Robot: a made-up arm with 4 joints.
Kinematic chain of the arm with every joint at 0, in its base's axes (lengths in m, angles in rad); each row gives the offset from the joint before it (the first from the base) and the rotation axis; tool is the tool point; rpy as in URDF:
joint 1: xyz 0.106 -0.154 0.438 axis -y
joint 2: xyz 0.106 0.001 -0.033 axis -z
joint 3: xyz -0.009 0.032 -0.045 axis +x
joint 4: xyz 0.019 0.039 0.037 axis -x
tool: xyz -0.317 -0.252 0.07 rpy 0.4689 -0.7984 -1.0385
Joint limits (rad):
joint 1: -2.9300..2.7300
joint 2: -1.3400..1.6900
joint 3: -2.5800..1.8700
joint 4: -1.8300..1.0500
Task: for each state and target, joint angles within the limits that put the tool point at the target. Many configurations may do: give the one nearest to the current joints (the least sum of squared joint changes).
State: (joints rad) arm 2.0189 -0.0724 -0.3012 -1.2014
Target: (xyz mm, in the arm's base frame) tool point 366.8 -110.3 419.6
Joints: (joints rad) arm 2.7164 0.6410 -0.5657 -0.9253
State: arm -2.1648 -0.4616 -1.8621 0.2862
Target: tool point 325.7 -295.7 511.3
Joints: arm -2.1611 -0.7695 -1.5985 -0.1805
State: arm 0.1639 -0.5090 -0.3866 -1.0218
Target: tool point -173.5 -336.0 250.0
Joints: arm -0.5429 -0.7295 -0.1719 -1.8300
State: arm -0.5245 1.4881 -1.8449 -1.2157
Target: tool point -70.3 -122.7 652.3
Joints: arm -1.2827 0.6457 -1.5965 -1.8300
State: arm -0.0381 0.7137 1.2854 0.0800
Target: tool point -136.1 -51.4 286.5
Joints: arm 0.0829 0.8826 0.9317 0.2422
